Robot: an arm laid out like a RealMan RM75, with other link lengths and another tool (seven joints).
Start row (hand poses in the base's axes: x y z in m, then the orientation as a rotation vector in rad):
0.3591 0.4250 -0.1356 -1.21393 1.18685 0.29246
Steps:
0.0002 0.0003 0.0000 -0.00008 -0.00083 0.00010
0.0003 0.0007 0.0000 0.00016 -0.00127 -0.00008
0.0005 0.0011 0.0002 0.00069 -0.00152 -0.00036
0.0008 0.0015 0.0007 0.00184 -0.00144 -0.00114
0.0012 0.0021 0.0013 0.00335 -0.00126 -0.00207
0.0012 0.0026 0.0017 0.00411 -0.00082 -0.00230
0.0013 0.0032 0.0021 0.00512 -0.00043 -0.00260
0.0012 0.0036 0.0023 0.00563 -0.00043 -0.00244
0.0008 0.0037 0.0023 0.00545 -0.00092 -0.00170
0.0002 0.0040 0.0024 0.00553 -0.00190 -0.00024
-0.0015 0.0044 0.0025 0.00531 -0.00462 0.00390
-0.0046 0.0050 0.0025 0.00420 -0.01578 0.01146
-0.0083 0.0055 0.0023 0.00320 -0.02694 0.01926
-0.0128 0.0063 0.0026 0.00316 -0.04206 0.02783
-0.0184 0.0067 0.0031 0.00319 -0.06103 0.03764
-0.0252 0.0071 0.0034 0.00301 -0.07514 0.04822
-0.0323 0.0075 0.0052 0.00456 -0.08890 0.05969
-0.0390 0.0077 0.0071 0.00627 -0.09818 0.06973
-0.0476 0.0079 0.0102 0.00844 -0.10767 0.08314
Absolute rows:
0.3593 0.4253 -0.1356 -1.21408 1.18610 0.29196
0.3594 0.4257 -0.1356 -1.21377 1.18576 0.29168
0.3596 0.4261 -0.1354 -1.21314 1.18556 0.29161
0.3599 0.4265 -0.1349 -1.21165 1.18576 0.29173
0.3603 0.4271 -0.1343 -1.20975 1.18604 0.29199
0.3603 0.4276 -0.1339 -1.20894 1.18635 0.29253
0.3604 0.4282 -0.1335 -1.20787 1.18658 0.29312
0.3603 0.4286 -0.1333 -1.20752 1.18635 0.29353
0.3599 0.4287 -0.1333 -1.20815 1.18555 0.29367
0.3593 0.4290 -0.1332 -1.20901 1.18384 0.29418
0.3576 0.4294 -0.1331 -1.21184 1.17917 0.29541
0.3545 0.4300 -0.1331 -1.21770 1.16547 0.29331
0.3508 0.4305 -0.1333 -1.22356 1.15159 0.29145
0.3463 0.4313 -0.1330 -1.22905 1.13358 0.28817
0.3407 0.4317 -0.1325 -1.23518 1.11148 0.28338
0.3339 0.4321 -0.1322 -1.24184 1.09316 0.28214
0.3268 0.4325 -0.1304 -1.24745 1.07415 0.28272
0.3201 0.4327 -0.1285 -1.25201 1.05979 0.28517
0.3115 0.4329 -0.1254 -1.25814 1.04312 0.29021

